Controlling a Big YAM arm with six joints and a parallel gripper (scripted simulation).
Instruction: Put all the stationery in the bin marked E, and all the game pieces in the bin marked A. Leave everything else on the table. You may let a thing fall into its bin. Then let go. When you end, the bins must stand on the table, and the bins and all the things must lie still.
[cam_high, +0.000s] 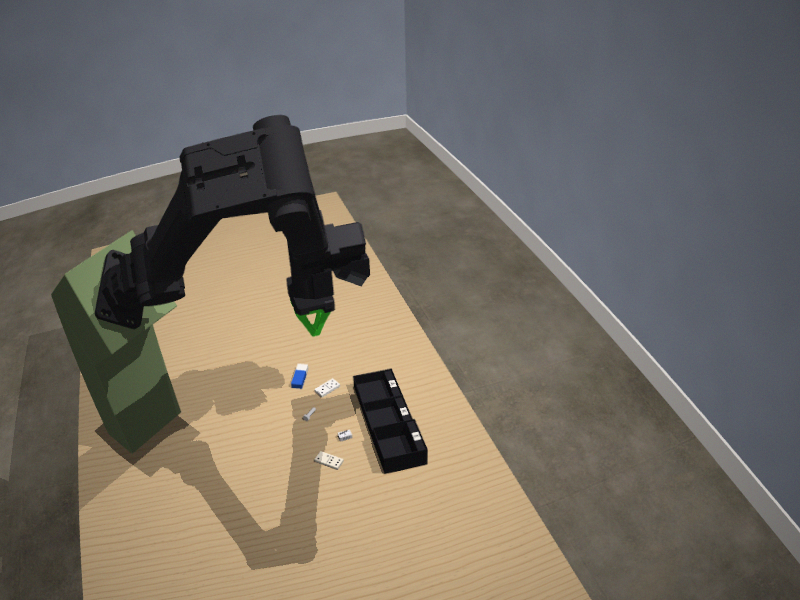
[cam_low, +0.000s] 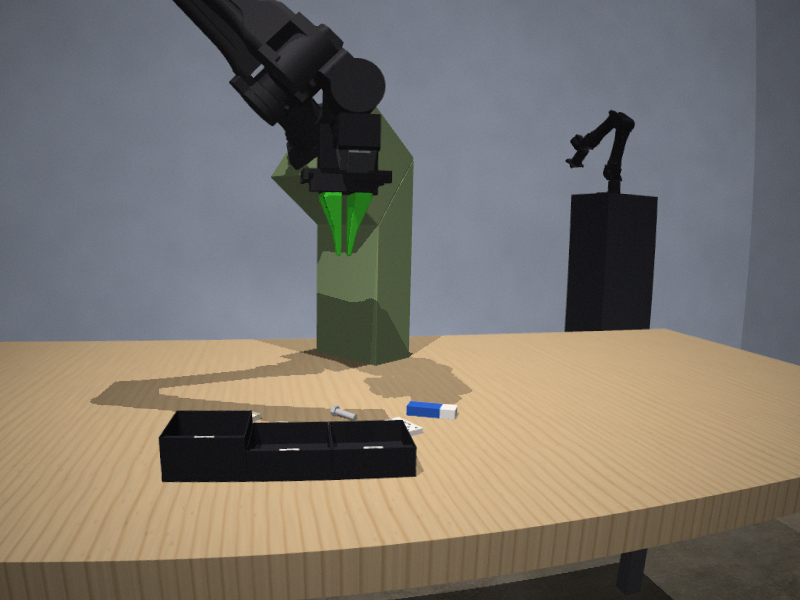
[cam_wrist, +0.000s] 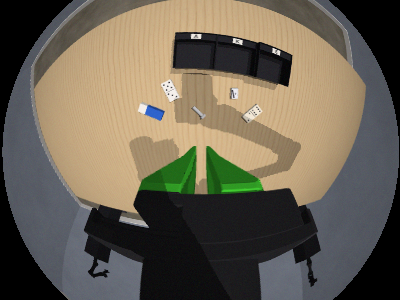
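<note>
The joined black bins is 20 cm below my hand, 10 cm ahead of it and 8 cm to the right of it. From my hand the other things lie so: grey bolt: 21 cm below, 4 cm behind, 1 cm to the left; then white domino: 22 cm below, 12 cm to the right, 4 cm behind; then blue-and-white eraser: 21 cm below, 13 cm to the left, 1 cm behind.
</note>
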